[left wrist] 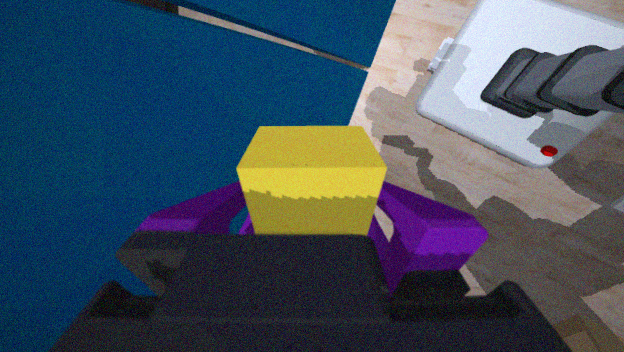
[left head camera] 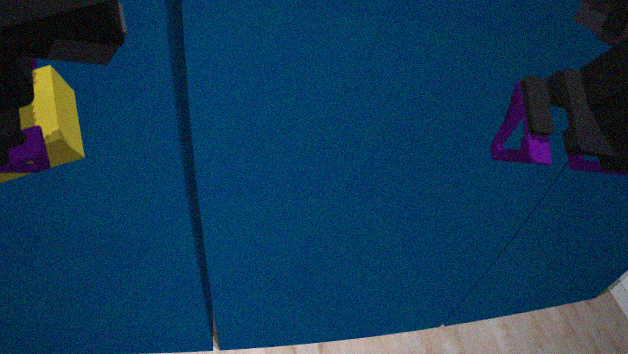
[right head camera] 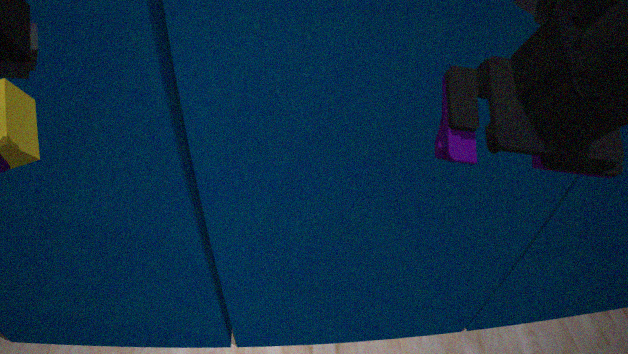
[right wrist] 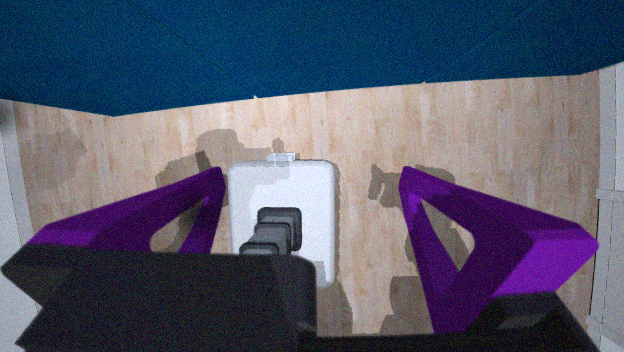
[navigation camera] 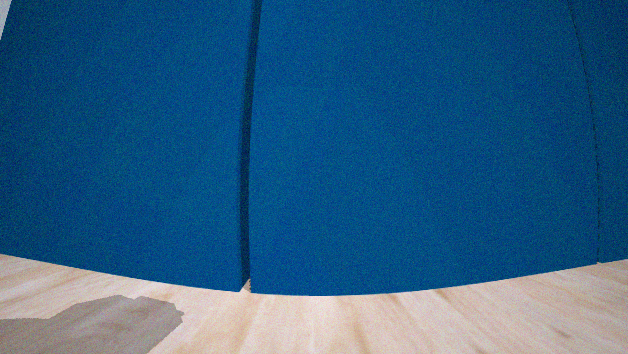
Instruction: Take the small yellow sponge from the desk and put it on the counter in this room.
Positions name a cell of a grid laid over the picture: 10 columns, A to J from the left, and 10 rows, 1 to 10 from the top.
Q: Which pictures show my right gripper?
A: The left head camera view, the right head camera view and the right wrist view only.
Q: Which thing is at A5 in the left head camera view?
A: My left gripper.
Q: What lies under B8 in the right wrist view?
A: My right gripper.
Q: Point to a small yellow sponge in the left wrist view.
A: E6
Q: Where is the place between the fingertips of my right gripper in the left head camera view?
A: I5
